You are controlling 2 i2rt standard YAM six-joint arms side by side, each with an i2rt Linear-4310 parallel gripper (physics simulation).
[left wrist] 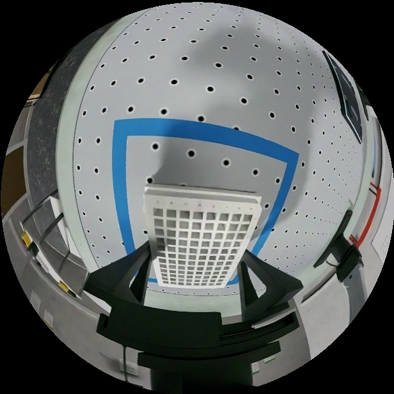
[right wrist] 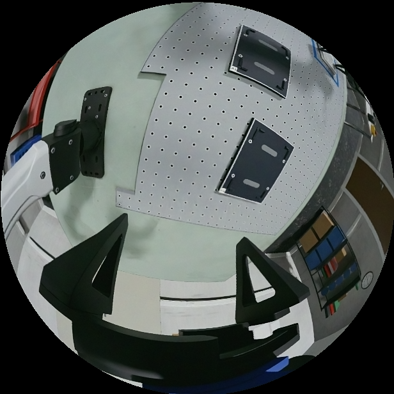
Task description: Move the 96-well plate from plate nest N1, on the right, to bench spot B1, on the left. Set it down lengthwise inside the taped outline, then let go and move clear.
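Observation:
The white 96-well plate [left wrist: 202, 235] is between the fingers of my left gripper [left wrist: 196, 248], which is shut on its two long sides. It lies low over bench spot B1, lengthwise within the blue taped outline [left wrist: 120, 175] [right wrist: 316, 54]. Tape shows around it on all sides. I cannot tell whether its underside touches the board. My right gripper [right wrist: 187, 233] is open and empty, away from the plate. Two dark plate nests, one nearer [right wrist: 257, 166] and one farther [right wrist: 254, 54], stand empty in the right wrist view; I cannot read which is N1.
The perforated grey board [left wrist: 165, 60] [right wrist: 195, 110] lies on the pale green bench top [right wrist: 125, 60]. A black bracket plate [right wrist: 95, 165] with a white arm link [right wrist: 25, 170] stands at the left of the right wrist view. Part of a dark nest [left wrist: 343, 90] shows at the right in the left wrist view.

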